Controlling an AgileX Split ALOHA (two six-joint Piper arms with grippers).
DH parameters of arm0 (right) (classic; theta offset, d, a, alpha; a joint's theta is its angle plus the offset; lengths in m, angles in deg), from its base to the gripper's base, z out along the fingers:
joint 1: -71.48 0.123 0 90
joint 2: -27.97 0 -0.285 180
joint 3: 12.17 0 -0.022 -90
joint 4: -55.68 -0.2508 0 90
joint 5: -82.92 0 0.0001 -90
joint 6: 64.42 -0.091 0 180
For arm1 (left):
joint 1: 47.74 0.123 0 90
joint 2: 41 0 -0.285 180
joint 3: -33.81 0 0.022 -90
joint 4: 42.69 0.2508 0 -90
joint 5: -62.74 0 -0.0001 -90
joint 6: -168.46 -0.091 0 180
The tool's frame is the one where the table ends.
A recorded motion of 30 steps. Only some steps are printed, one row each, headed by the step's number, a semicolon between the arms.
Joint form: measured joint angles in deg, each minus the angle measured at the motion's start. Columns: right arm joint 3, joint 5, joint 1, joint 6, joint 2, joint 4; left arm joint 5, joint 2, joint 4, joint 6, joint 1, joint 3.
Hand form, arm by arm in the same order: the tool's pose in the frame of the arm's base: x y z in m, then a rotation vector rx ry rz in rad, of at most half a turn. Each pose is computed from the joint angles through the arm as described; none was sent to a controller.
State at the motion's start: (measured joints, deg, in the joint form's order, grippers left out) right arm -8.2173 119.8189 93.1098 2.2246 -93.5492 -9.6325; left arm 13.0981 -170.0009 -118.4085 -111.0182 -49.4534 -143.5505
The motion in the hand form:
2: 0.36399 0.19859 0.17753 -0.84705 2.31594 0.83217; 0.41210 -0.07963 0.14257 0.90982 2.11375 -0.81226
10: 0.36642 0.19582 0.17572 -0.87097 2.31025 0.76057; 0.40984 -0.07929 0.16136 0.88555 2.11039 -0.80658
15: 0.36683 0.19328 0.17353 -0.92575 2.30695 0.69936; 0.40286 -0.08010 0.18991 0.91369 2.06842 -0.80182
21: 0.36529 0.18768 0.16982 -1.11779 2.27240 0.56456; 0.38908 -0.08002 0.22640 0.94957 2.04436 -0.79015
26: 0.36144 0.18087 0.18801 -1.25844 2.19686 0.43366; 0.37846 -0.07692 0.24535 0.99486 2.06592 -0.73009
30: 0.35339 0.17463 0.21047 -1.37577 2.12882 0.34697; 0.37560 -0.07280 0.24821 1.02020 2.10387 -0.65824
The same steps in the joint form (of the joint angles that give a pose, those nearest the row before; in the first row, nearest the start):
2: 0.00 0.31 0.05 0.40 0.00 0.05; 0.07 0.00 -0.27 0.32 0.00 0.00
10: 0.00 -1.89 0.06 0.54 0.00 2.40; 0.01 2.74 0.81 3.57 0.00 0.00
15: 0.00 -2.79 0.06 0.54 0.00 5.79; -1.65 6.85 2.60 5.65 0.00 0.00
21: 0.00 -3.05 0.06 2.28 0.19 14.39; -3.84 12.57 6.67 10.41 0.00 0.00
26: 0.00 -3.00 0.06 2.41 3.38 22.55; -4.08 16.26 12.47 14.59 0.00 0.00
30: 0.00 -0.85 0.06 2.29 7.21 29.09; -2.77 17.44 17.22 17.16 0.00 0.00

